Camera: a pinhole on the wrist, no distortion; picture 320 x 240 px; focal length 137.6 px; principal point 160.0 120.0 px. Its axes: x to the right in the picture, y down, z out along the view. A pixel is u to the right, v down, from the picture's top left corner.
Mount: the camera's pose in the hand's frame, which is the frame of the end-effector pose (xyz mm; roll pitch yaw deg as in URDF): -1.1 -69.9 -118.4 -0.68 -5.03 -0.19
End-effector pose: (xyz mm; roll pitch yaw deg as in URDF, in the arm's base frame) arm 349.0 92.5 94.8 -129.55 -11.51 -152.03
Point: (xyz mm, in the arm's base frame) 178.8 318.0 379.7
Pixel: behind the camera
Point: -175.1 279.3 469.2
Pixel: behind the camera
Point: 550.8 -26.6 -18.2
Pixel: 114.4 121.9
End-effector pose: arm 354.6 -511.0 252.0 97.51 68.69 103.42
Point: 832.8 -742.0 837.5
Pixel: 17.7 123.5
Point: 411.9 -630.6 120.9
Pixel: 238.3 38.1
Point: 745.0 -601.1 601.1
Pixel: 67.2 139.0
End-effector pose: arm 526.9 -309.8 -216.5 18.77 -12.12 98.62
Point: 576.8 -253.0 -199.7
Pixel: 224.3 135.6
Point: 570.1 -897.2 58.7
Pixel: 35.4 181.0
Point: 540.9 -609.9 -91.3
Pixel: 52.9 189.1
